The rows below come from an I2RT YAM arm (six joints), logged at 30 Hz.
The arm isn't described. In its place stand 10 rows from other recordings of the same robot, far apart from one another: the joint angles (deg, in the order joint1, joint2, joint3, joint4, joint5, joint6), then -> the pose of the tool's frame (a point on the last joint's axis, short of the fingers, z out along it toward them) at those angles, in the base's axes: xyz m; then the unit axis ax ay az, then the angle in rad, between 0 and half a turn.
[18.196, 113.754, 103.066, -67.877, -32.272, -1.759] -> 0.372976 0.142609 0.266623 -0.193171 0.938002 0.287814 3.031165
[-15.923, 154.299, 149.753, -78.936, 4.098, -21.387] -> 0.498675 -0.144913 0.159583 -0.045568 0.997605 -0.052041 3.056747
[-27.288, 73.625, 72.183, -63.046, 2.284, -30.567] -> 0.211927 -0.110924 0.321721 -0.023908 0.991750 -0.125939 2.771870
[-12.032, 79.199, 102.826, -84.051, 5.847, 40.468] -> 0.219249 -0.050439 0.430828 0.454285 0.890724 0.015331 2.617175
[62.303, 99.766, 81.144, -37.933, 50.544, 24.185] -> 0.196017 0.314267 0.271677 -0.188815 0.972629 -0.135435 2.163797
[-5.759, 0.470, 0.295, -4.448, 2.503, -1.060] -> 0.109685 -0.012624 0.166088 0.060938 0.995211 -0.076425 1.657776
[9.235, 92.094, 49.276, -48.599, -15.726, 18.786] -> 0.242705 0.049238 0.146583 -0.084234 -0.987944 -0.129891 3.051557
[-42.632, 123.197, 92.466, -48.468, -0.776, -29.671] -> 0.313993 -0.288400 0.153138 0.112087 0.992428 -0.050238 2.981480
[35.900, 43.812, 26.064, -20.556, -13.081, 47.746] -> 0.130069 0.104102 0.211367 0.044326 0.924885 0.377656 2.627079
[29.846, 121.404, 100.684, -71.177, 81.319, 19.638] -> 0.369072 0.171190 0.228938 -0.081036 0.781672 -0.618402 2.612942
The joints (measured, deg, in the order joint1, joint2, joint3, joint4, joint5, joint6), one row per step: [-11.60, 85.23, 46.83, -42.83, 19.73, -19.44]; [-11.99, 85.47, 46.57, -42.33, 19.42, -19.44]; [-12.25, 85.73, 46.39, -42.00, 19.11, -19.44]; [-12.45, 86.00, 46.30, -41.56, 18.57, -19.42]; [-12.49, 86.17, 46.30, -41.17, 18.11, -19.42]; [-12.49, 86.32, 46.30, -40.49, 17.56, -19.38]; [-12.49, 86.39, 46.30, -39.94, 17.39, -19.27]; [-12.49, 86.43, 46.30, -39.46, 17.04, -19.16]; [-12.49, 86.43, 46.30, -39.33, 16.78, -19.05]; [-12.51, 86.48, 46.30, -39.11, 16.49, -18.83]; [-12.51, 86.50, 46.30, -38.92, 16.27, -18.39]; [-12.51, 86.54, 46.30, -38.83, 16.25, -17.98]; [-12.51, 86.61, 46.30, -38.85, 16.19, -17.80]
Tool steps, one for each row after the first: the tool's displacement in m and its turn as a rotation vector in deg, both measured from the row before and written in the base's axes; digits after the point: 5 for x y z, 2 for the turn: [-0.00020, -0.00147, -0.00197, 0.30, -0.06, -0.34]; [-0.00008, -0.00093, -0.00175, 0.32, 0.04, -0.21]; [0.00055, -0.00067, -0.00142, 0.51, -0.20, -0.14]; [0.00087, -0.00009, -0.00064, 0.40, -0.31, 0.03]; [0.00144, 0.00001, -0.00049, 0.42, -0.65, 0.05]; [0.00108, -0.00014, -0.00013, 0.07, -0.54, -0.07]; [0.00096, 0.00000, -0.00006, 0.25, -0.54, -0.04]; [0.00028, 0.00010, 0.00000, 0.23, -0.22, -0.06]; [0.00046, -0.00001, -0.00017, 0.27, -0.30, -0.17]; [0.00039, 0.00005, -0.00005, 0.22, -0.35, -0.37]; [0.00020, -0.00003, -0.00013, 0.06, -0.18, -0.38]; [0.00003, 0.00003, -0.00030, 0.10, 0.02, -0.16]
